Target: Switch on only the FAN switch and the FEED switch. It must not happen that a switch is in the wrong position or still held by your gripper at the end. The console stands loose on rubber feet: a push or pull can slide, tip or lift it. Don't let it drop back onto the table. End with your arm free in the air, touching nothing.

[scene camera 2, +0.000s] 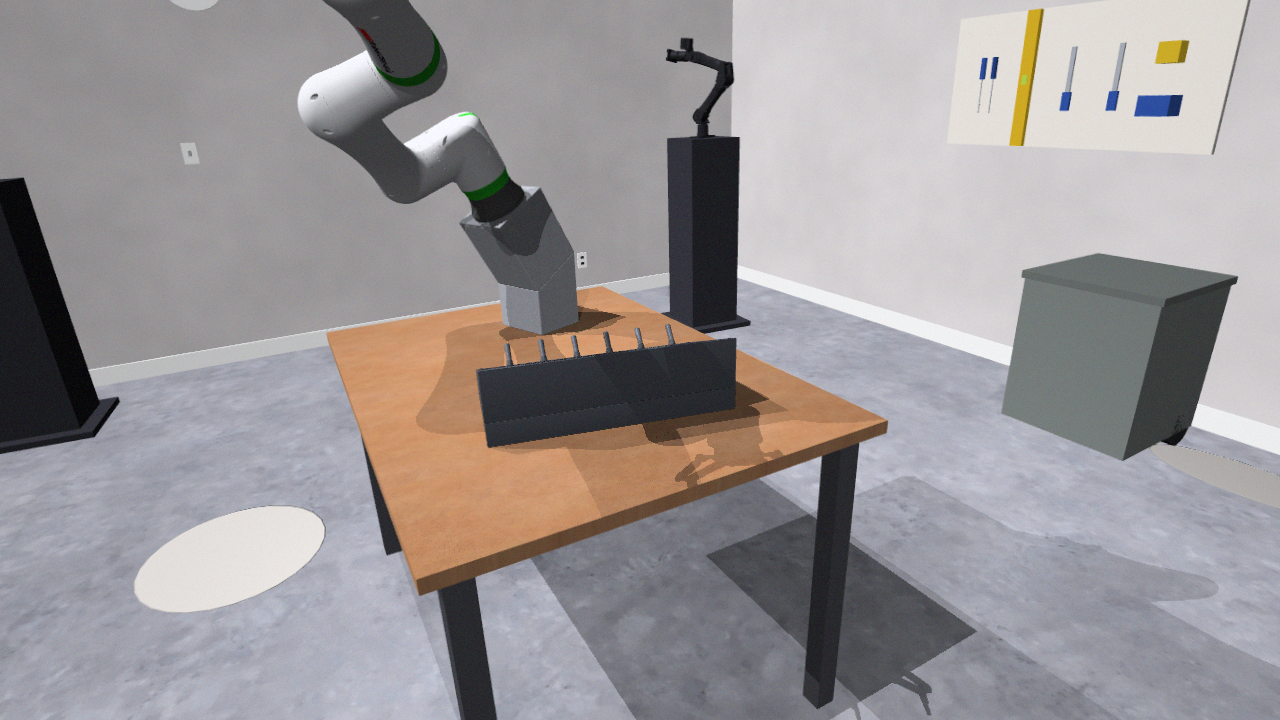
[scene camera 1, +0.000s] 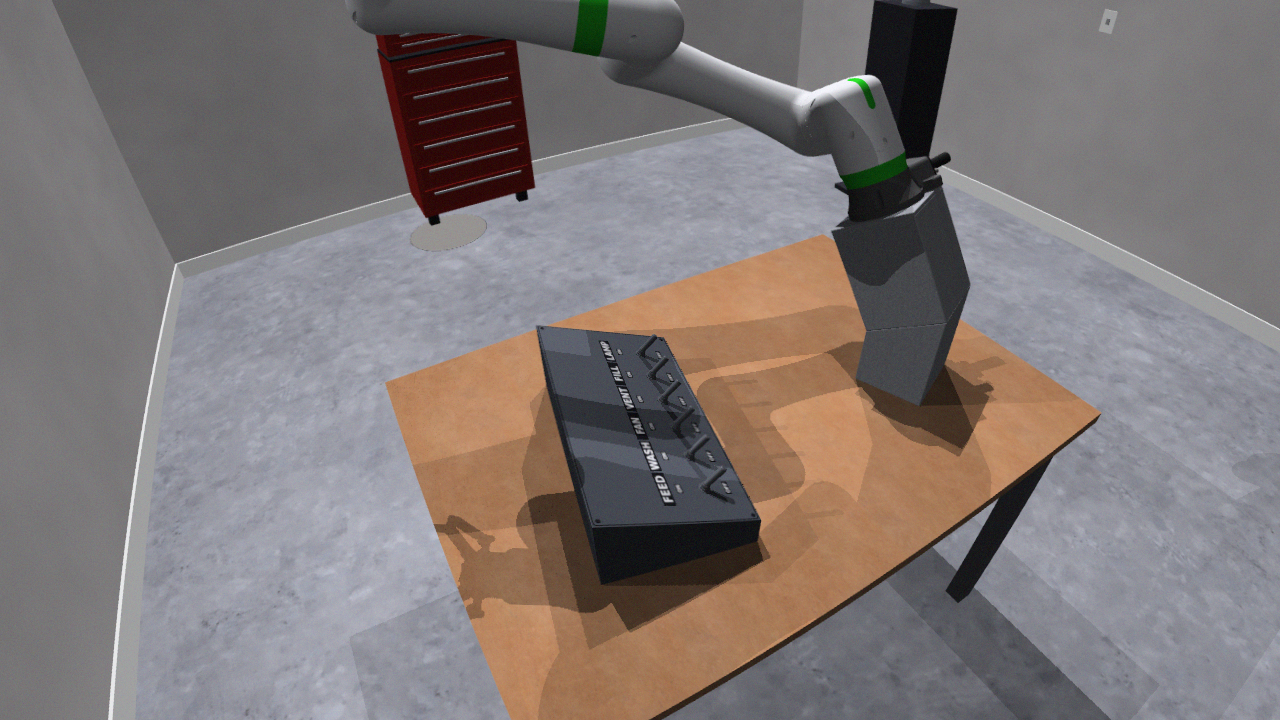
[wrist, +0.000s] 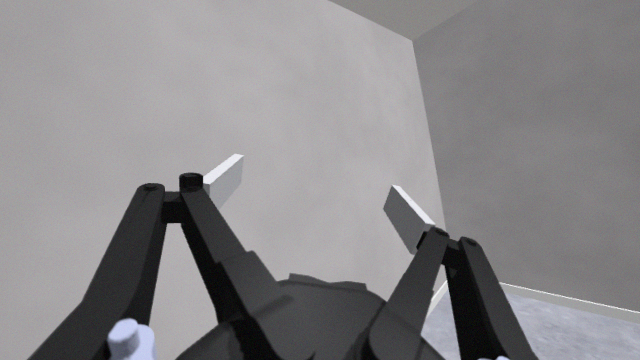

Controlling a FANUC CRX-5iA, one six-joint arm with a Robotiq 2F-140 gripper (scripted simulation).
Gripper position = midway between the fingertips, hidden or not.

my gripper: wrist 317,183; not seen in scene camera 2 (out of frame); not seen in scene camera 1 (out of frame)
dark console: scene camera 2; scene camera 1; not seen in the wrist view (out of frame)
same spot on dark console: (scene camera 2: 523,402) = (scene camera 1: 546,375)
